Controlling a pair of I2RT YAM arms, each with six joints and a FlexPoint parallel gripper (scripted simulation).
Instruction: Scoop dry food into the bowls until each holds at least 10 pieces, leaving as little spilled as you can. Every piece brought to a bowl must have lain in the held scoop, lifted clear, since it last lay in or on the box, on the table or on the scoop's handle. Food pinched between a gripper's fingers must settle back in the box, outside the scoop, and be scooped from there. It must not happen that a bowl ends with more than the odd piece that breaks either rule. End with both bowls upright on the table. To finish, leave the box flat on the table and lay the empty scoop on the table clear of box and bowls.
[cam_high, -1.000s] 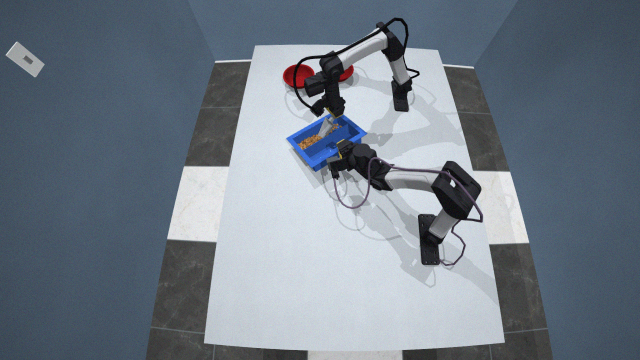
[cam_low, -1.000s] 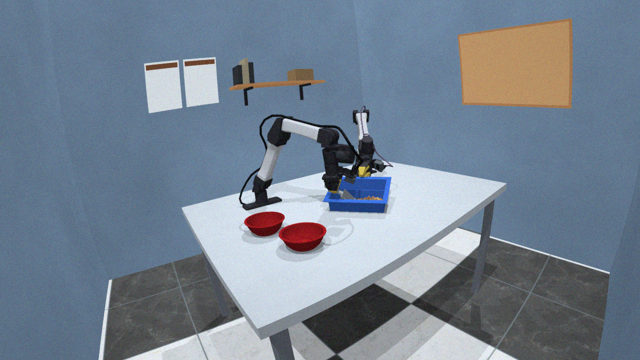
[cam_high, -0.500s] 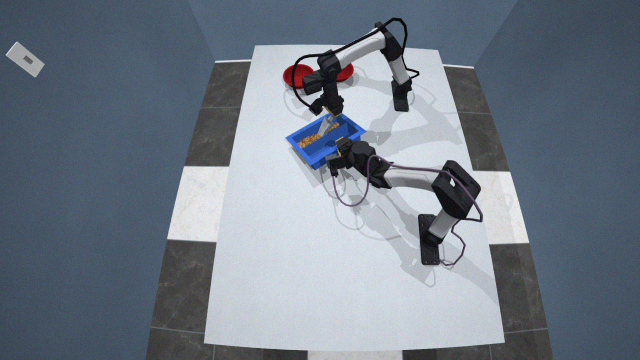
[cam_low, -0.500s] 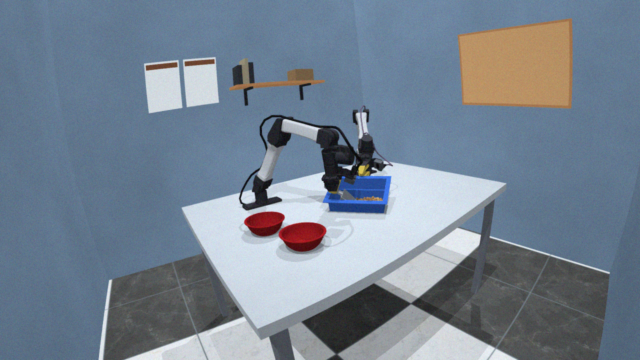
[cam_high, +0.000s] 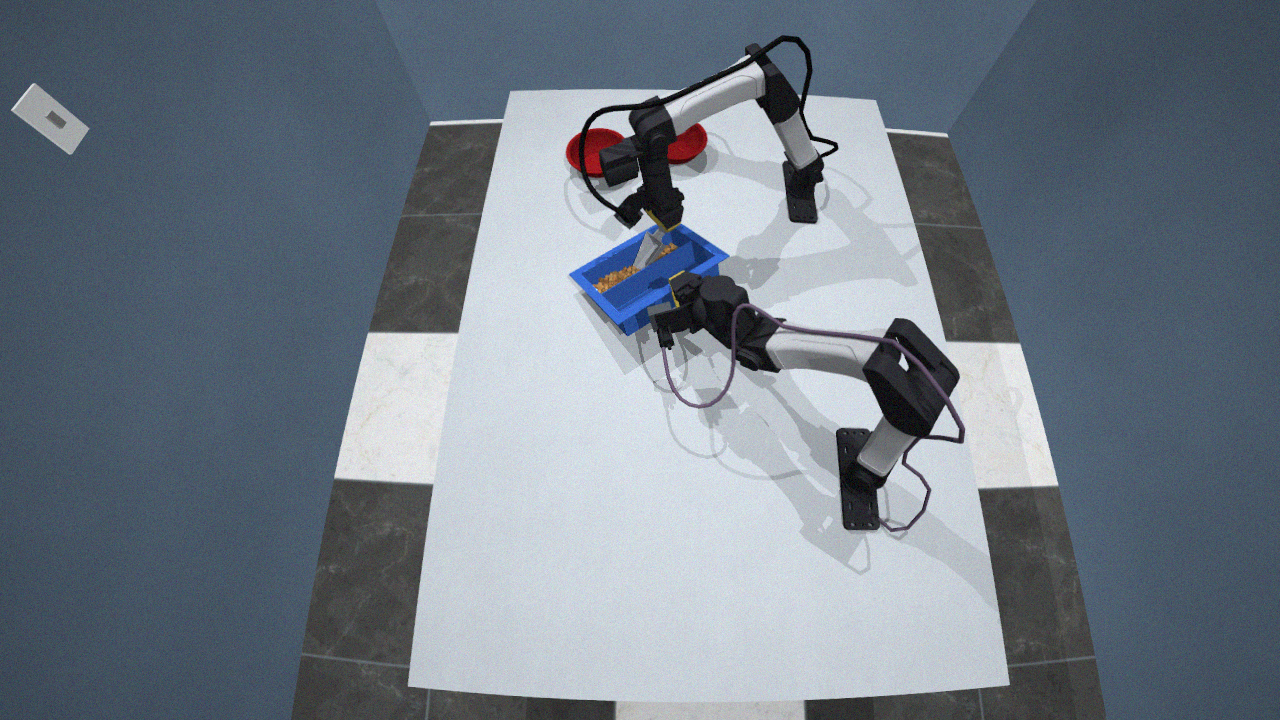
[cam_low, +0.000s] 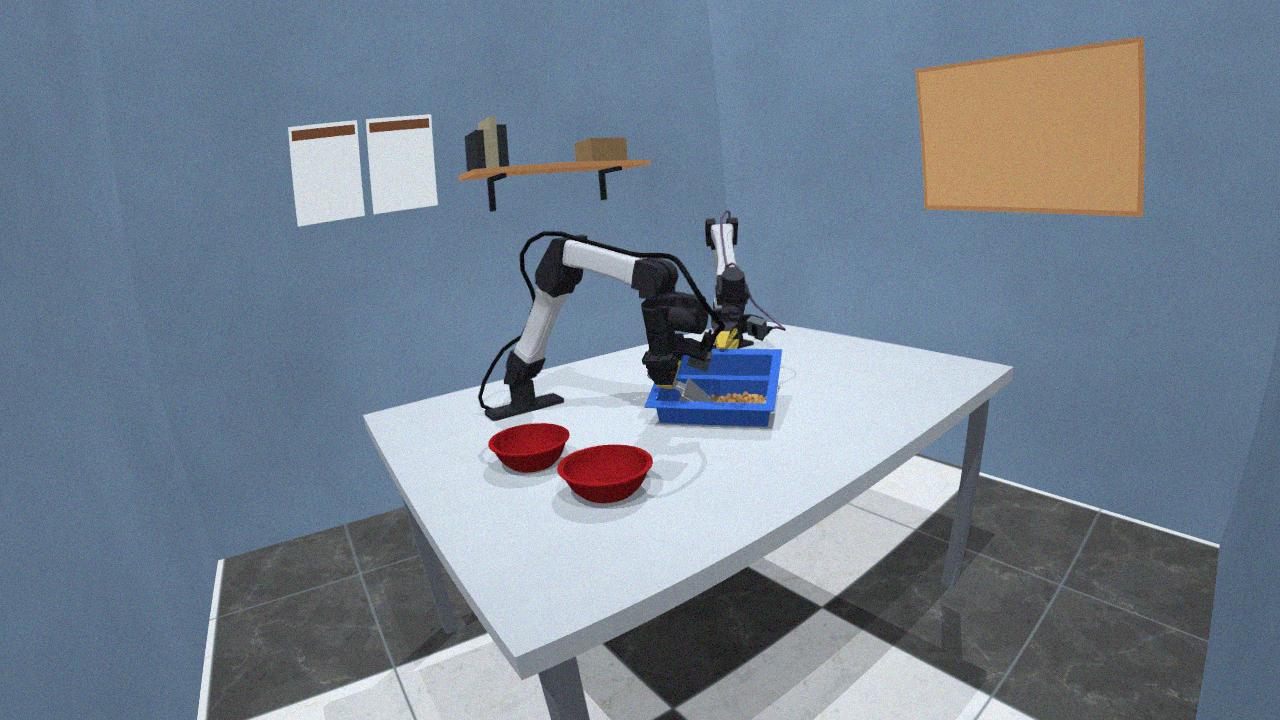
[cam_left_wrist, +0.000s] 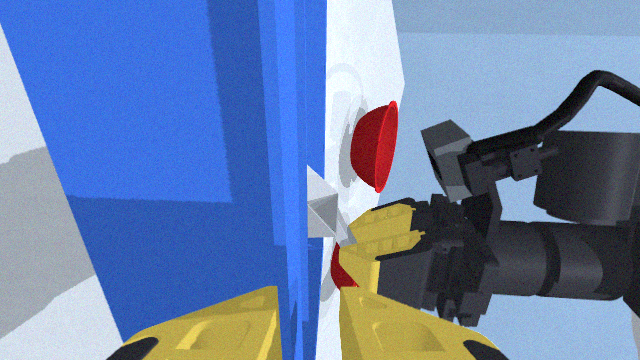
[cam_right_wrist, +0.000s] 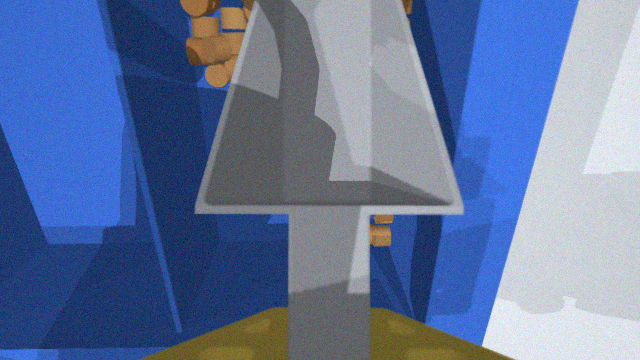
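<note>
Now: the grey scoop 3 cm to the left of my right hand, 3 cm below it and 2 cm ahead of it. From my right hand the other things lie so: blue box 10 cm to the left, 4 cm ahead, 2 cm below.
</note>
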